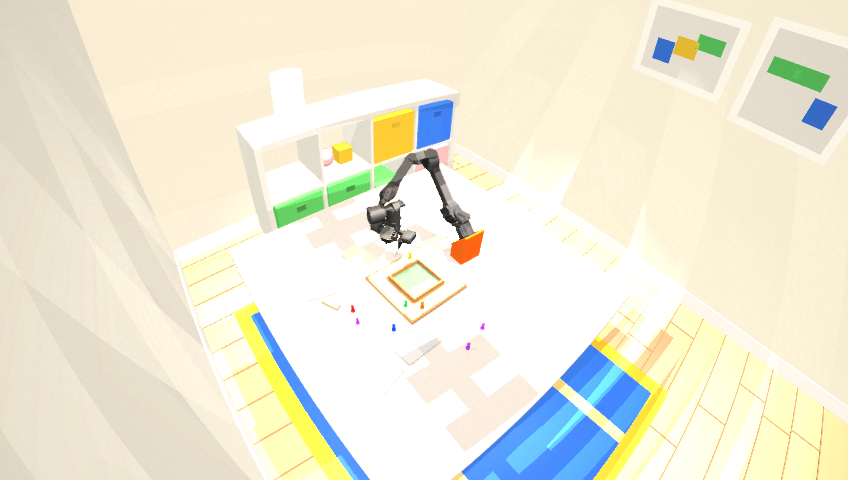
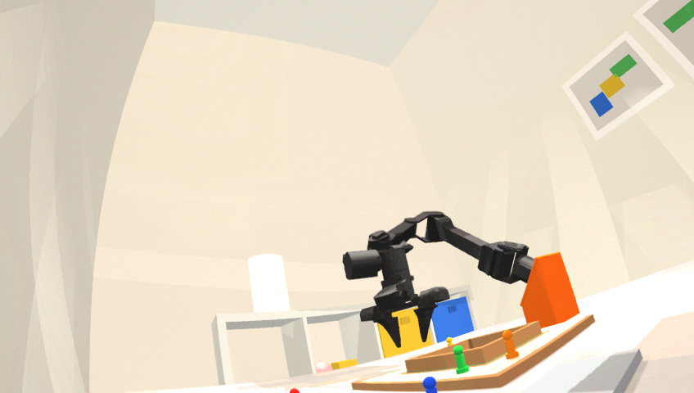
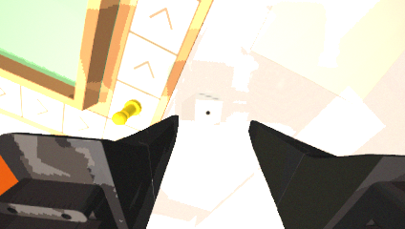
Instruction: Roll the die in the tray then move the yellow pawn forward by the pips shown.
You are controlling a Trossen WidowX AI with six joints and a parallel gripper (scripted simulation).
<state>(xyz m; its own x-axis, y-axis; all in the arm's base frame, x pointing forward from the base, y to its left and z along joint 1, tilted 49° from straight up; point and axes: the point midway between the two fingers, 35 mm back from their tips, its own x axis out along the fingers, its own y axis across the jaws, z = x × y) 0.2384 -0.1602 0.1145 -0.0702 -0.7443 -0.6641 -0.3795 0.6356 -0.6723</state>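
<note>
My gripper tip is now 4 cm above the white die. From my gripper tip the other things lie so: green tray (3 cm ahead, 18 cm to the left, 4 cm below); yellow pawn (4 cm behind, 7 cm to the left, 2 cm below); green pawn (14 cm ahead, 25 cm to the left, 2 cm below).
</note>
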